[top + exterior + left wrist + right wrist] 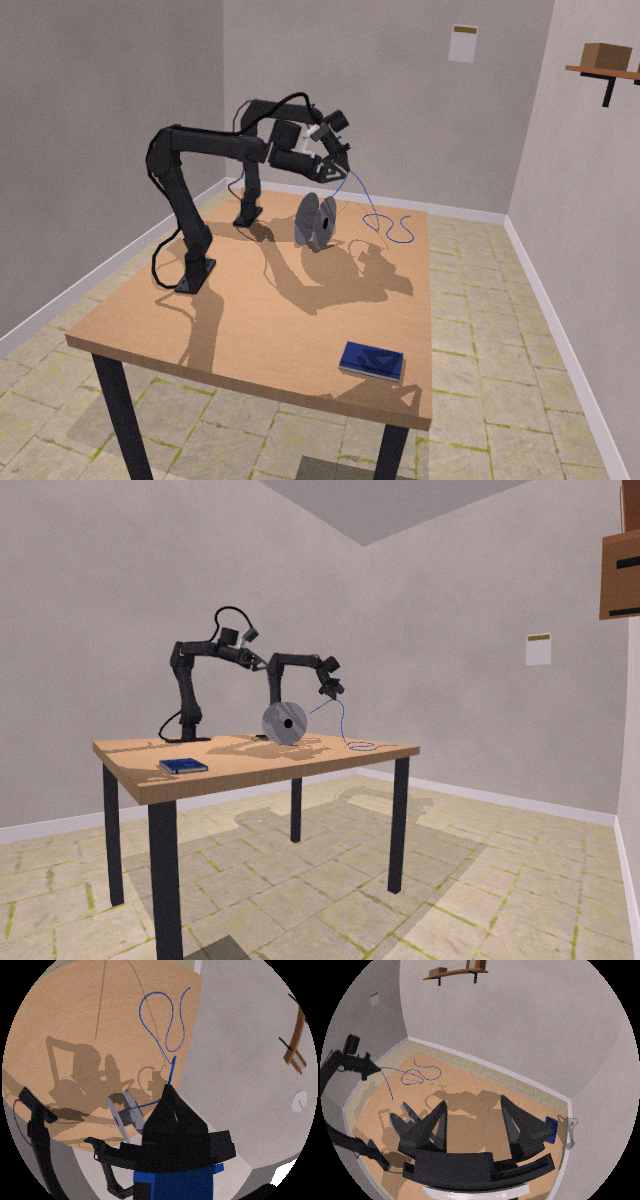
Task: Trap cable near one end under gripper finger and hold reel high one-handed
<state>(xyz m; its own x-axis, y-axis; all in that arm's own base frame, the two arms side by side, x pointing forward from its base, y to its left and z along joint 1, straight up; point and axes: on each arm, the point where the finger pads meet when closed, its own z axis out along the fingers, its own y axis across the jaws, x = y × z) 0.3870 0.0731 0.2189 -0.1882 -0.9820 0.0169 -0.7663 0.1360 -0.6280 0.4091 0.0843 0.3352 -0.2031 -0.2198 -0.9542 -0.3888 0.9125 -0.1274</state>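
Now: right hand 9 cm past the grey reel, 19 cm to the right of it and 24 cm above it. Round my right hand: blue book 16 cm ahead, 38 cm to the right, 33 cm below.
Right now the grey reel is 260 mm to the right of my left hand, 120 mm below it and 70 mm behind it. From my left hand the other things lie so: blue book (820 mm to the right, 210 mm below, 170 mm ahead).
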